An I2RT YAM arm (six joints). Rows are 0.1 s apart.
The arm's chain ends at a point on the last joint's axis. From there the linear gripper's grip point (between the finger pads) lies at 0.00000 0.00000 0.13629 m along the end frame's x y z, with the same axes.
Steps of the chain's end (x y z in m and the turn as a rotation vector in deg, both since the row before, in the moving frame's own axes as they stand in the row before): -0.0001 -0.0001 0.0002 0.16 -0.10 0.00; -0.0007 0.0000 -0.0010 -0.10 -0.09 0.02; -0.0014 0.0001 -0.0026 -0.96 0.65 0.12; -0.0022 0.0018 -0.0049 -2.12 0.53 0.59; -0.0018 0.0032 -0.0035 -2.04 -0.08 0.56
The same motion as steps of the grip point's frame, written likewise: -0.0003 -0.0005 0.0002 0.16 -0.10 0.00; -0.0009 0.0002 -0.0010 -0.10 -0.09 0.02; 0.0001 0.0024 -0.0026 -0.96 0.65 0.12; -0.0010 0.0068 -0.0050 -2.12 0.53 0.59; -0.0020 0.0081 -0.0036 -2.04 -0.08 0.56
